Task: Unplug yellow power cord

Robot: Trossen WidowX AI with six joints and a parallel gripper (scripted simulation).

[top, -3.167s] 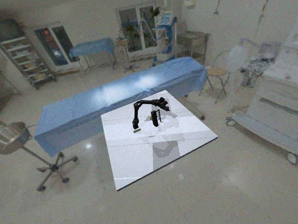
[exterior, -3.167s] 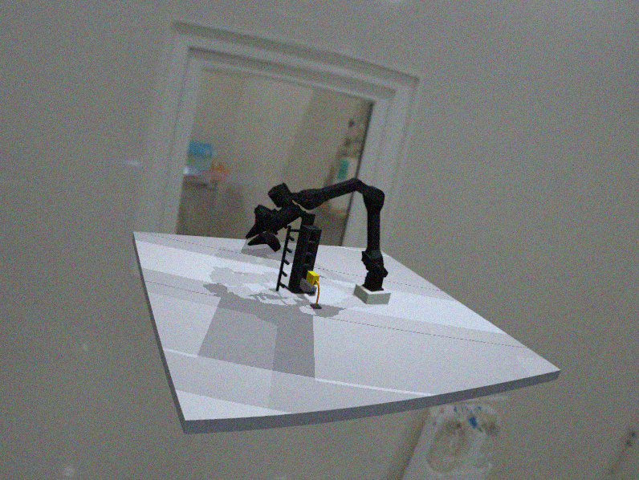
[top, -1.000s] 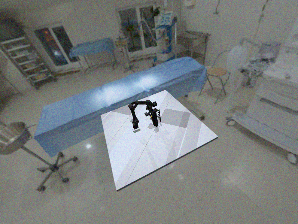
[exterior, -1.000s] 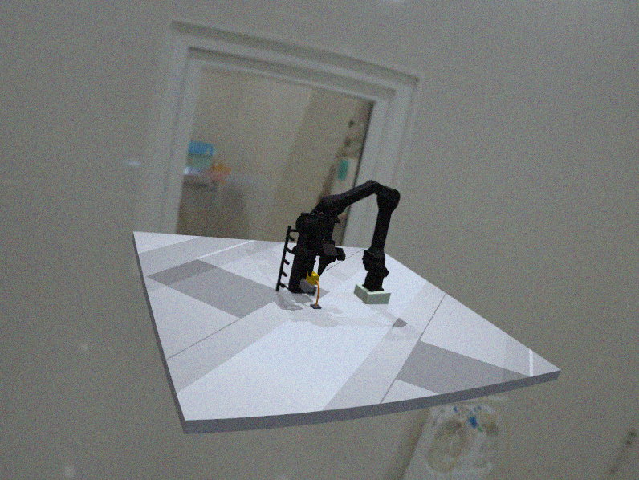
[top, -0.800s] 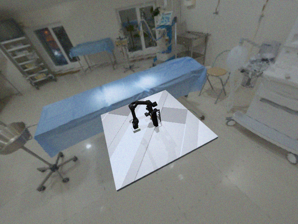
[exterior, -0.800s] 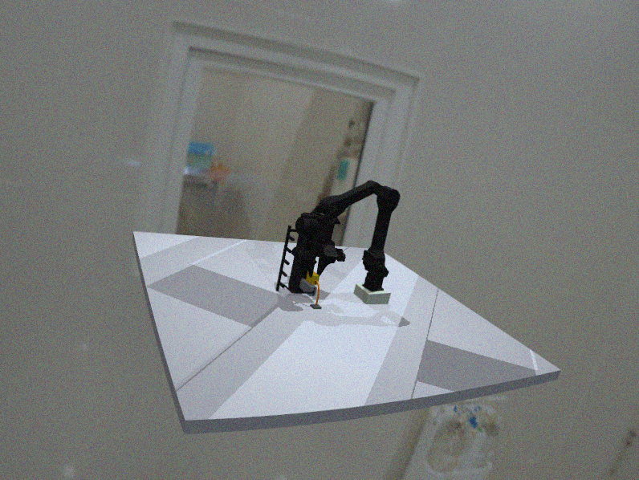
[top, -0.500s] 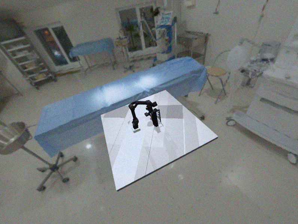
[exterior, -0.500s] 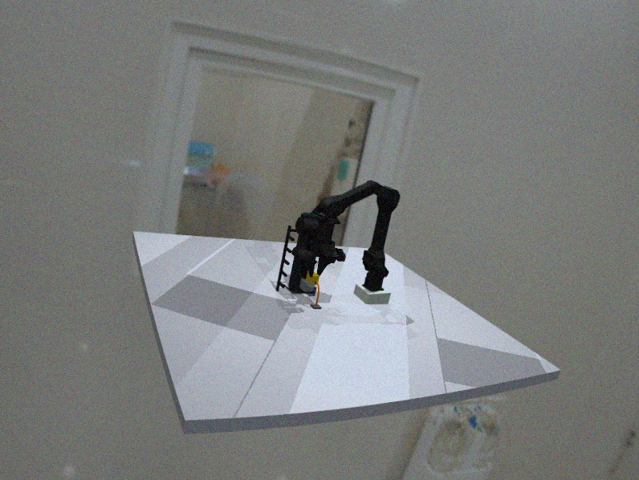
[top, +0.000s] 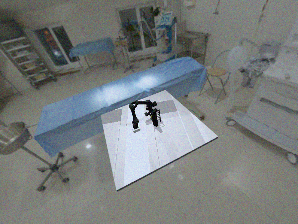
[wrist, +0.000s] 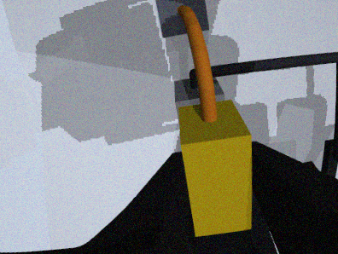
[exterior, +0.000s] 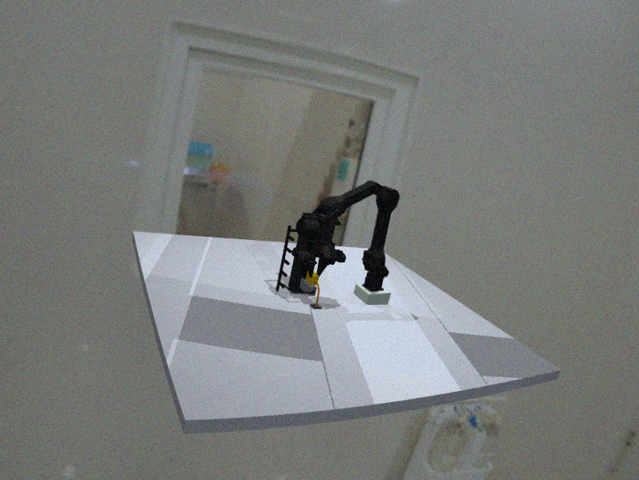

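Right now my gripper tip is 3 cm to the left of the yellow plug.
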